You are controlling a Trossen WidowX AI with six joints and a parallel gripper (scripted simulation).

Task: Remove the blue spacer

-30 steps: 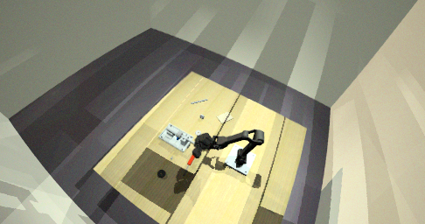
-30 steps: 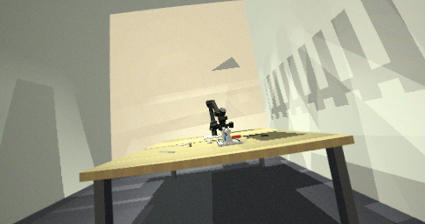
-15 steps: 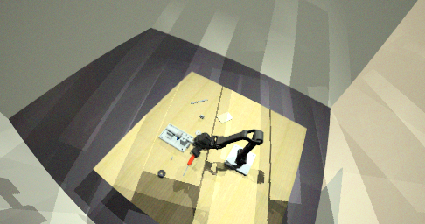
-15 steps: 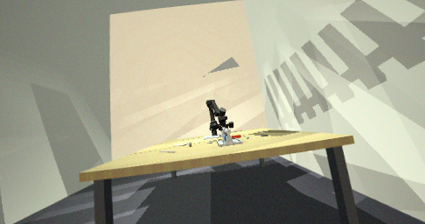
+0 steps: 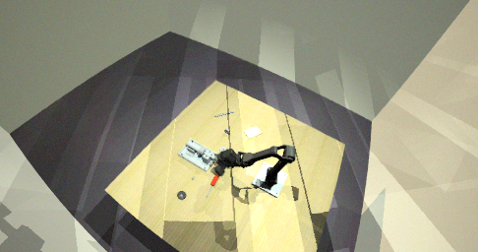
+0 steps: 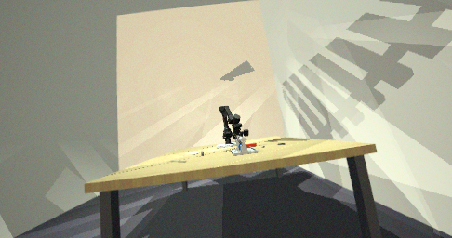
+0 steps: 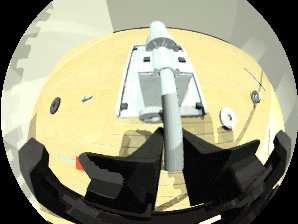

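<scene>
The long pale shaft is 6 cm ahead of my gripper tip, 2 cm above it and 1 cm to the left of it. The rest, counted from my gripper tip: thin bar 37 cm to the right, 27 cm ahead, 5 cm below; blue spacer 12 cm ahead, 3 cm to the left, 3 cm below; paper slip 40 cm to the right, 5 cm below.
</scene>
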